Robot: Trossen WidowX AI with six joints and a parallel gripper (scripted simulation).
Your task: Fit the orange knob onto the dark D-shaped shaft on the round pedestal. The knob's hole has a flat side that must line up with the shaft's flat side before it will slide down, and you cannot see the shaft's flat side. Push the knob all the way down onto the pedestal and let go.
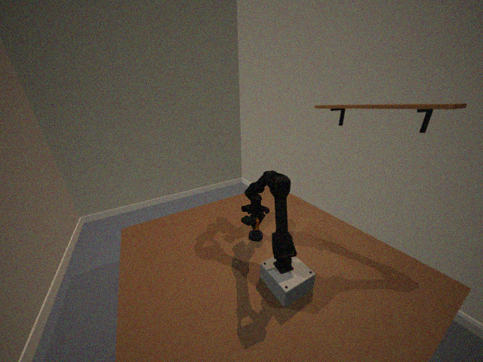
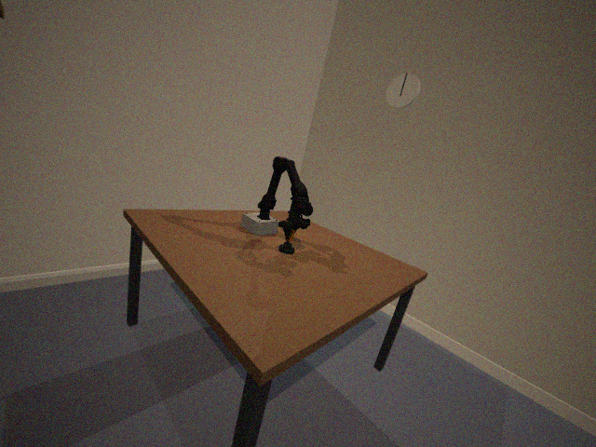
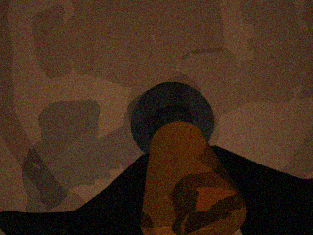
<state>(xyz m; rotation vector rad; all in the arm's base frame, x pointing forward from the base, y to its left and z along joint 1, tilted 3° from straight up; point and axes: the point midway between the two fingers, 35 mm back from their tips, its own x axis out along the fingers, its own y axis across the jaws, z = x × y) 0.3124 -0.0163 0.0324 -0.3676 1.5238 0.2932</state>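
The orange knob lies 2 cm above my gripper tip. From my gripper tip the other things lie so: round pedestal 4 cm below.
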